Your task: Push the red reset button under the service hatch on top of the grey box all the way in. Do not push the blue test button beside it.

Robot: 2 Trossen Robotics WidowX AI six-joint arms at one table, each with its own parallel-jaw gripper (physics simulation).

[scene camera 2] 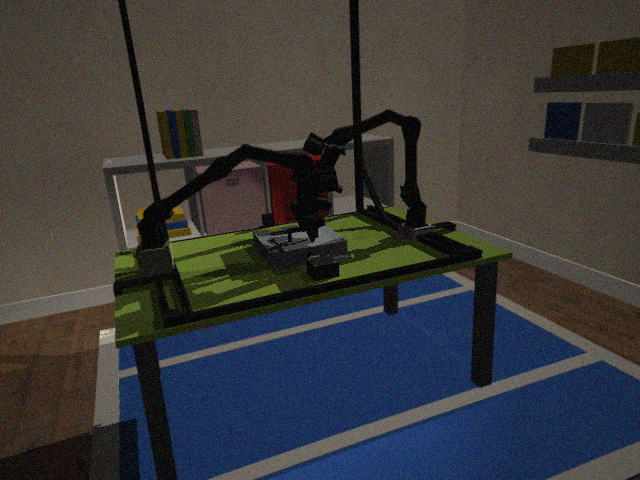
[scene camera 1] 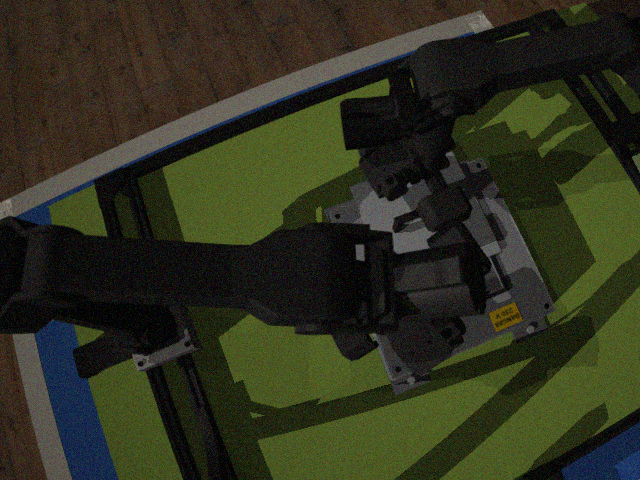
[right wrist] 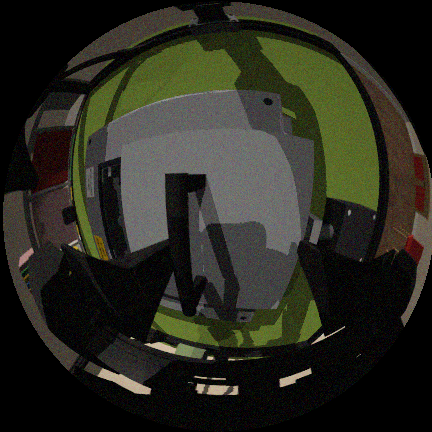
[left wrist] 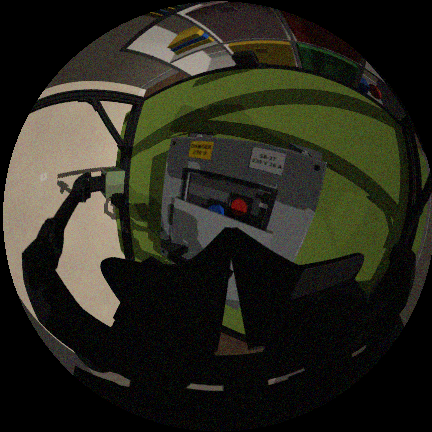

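The grey box [scene camera 1: 532, 289] [scene camera 2: 294, 254] [left wrist: 300, 170] lies on the green table. In the left wrist view the red button [left wrist: 239, 206] shows in the opening on its top, with the blue button [left wrist: 216, 210] close to its left. The pale grey hatch [left wrist: 200, 226] [right wrist: 240, 155] covers part of the opening; its black handle [right wrist: 178, 220] stands up. My left gripper [left wrist: 230, 233] is shut and empty, its tips just below the buttons in its view. My right gripper [right wrist: 241, 245] is open and empty, fingers spread either side of the handle. How deep the red button sits cannot be told.
A yellow label [scene camera 1: 506, 316] [left wrist: 201, 149] and a white label [left wrist: 267, 160] are on the box top. A dark block [scene camera 2: 323, 267] [right wrist: 350, 227] stands beside the box. Both arms reach closely together over the box. Black rails run along the table edges.
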